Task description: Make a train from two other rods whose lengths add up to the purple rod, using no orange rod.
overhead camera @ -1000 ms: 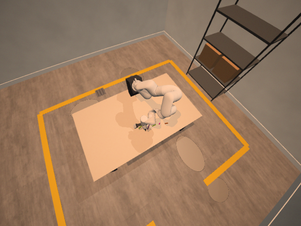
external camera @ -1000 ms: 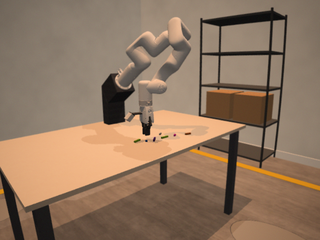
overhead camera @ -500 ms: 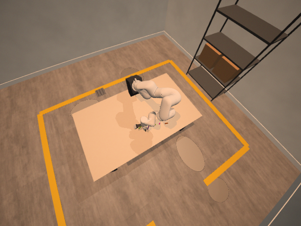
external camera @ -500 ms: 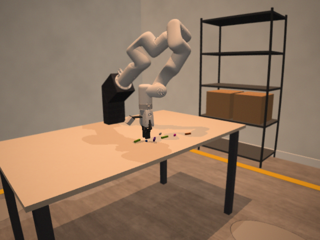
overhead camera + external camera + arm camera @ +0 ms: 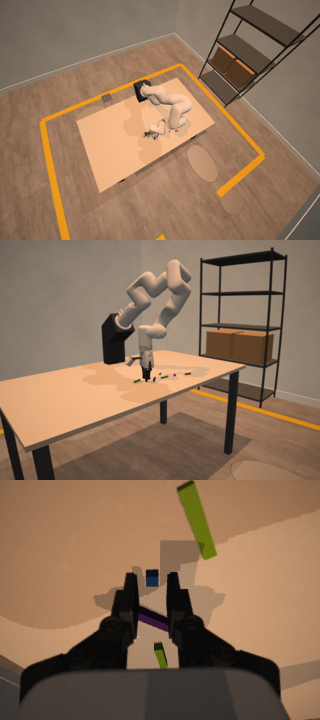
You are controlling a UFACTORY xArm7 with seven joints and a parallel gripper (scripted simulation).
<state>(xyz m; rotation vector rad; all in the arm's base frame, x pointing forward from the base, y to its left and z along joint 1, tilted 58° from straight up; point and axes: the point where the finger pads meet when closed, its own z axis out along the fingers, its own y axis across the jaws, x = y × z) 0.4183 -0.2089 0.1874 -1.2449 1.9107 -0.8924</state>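
Right now the small blue rod is 30 mm below my hand. Round my hand: purple rod 30 mm ahead, 50 mm to the left, 30 mm below; then grey rod 10 mm ahead, 160 mm to the left, 30 mm below; then magenta rod 100 mm ahead, 180 mm to the left, 30 mm below.
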